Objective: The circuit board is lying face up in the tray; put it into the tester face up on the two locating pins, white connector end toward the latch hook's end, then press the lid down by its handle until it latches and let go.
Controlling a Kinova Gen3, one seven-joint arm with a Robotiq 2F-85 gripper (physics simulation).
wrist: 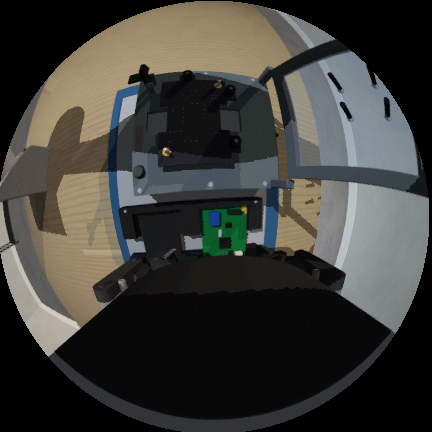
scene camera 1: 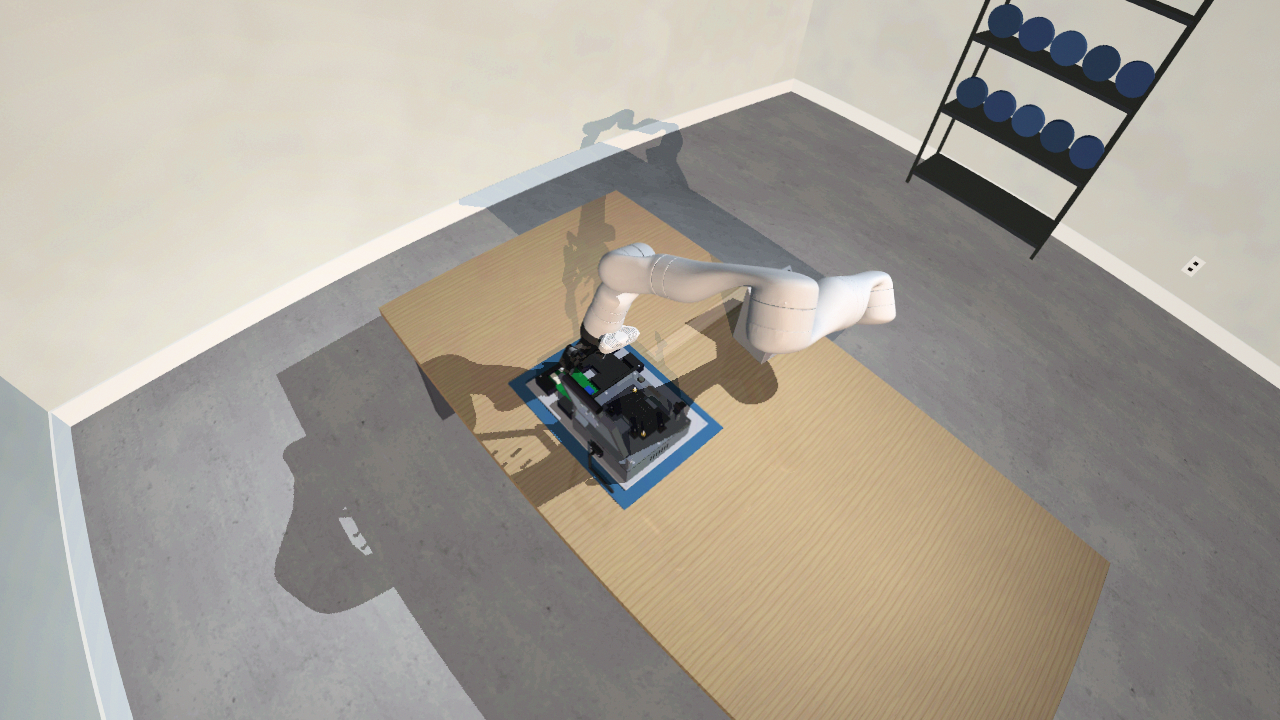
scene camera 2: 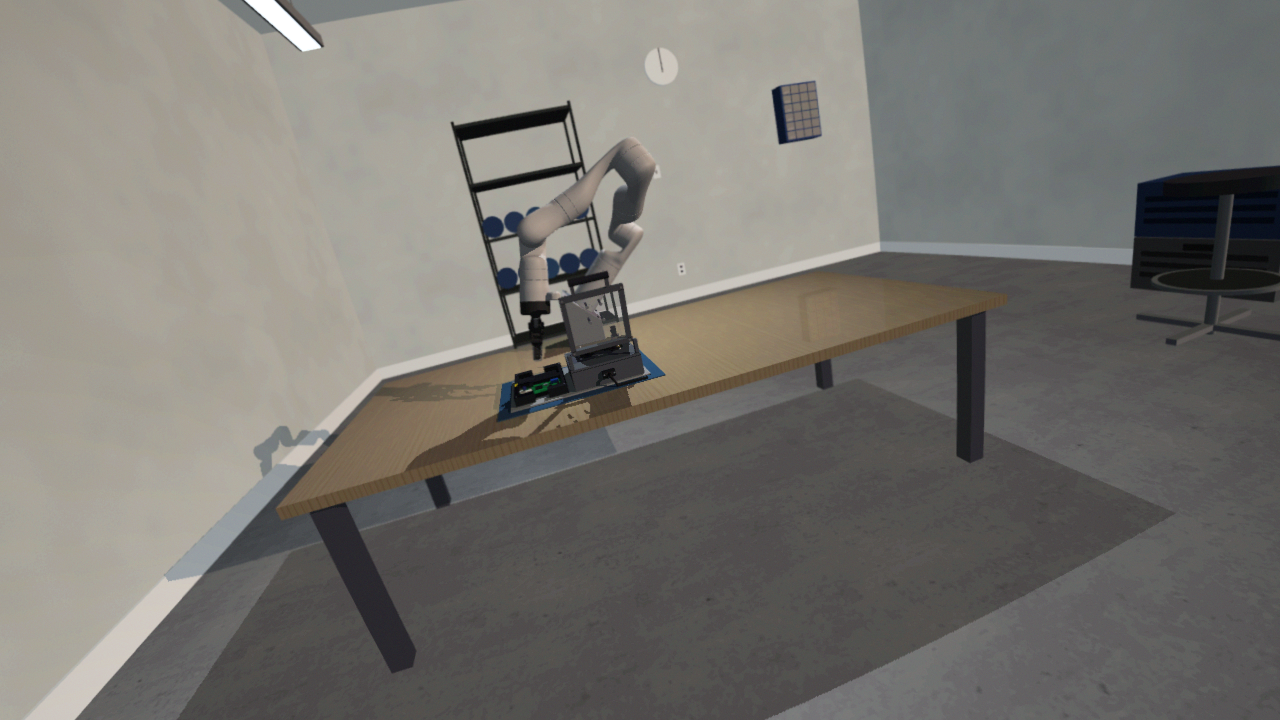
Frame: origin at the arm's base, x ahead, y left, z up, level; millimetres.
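Where they show: gripper, fingertip midpoint: (scene camera 1: 583,364) (scene camera 2: 537,359).
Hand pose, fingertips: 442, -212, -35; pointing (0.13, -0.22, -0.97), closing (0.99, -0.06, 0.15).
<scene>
Each offset is from my fingertips to the centre of the thing, as dx, dy, dz. "spot": to the spot under its first point. Level surfaces: height alone.
The green circuit board @(+22, -13, -64) (scene camera 1: 572,385) (scene camera 2: 539,388) (wrist: 225,232) lies face up at the right of the black tray @(spot: -116, +41, -58) (wrist: 130,220) in the wrist view. Its white connector @(+42, -51, -63) (wrist: 238,253) is at the end nearer the gripper, partly hidden. My gripper (scene camera 2: 537,353) (wrist: 217,255) is open and empty above the tray. The tester (scene camera 1: 644,458) (scene camera 2: 583,373) (wrist: 255,180) stands beside the tray; its two locating pins (wrist: 166,151) (wrist: 218,85) are bare. A black hook-like part @(spot: -61, +214, +8) (wrist: 142,76) is at its far left corner. The lid @(+112, +151, +100) (scene camera 2: 586,324) (wrist: 350,175) stands open, with a dark bar-like handle @(+140, +149, +181) (scene camera 2: 588,279) at its top.
The tray and tester stand on a blue-edged mat @(dz -84) (scene camera 1: 708,429) (scene camera 2: 657,371) (wrist: 270,227) on the wooden table @(dz -86) (scene camera 1: 850,537) (scene camera 2: 760,331) (wrist: 240,30). The upright lid rises close to the gripper's side. A shelf rack (scene camera 2: 510,122) stands behind the arm in scene camera 2.
</scene>
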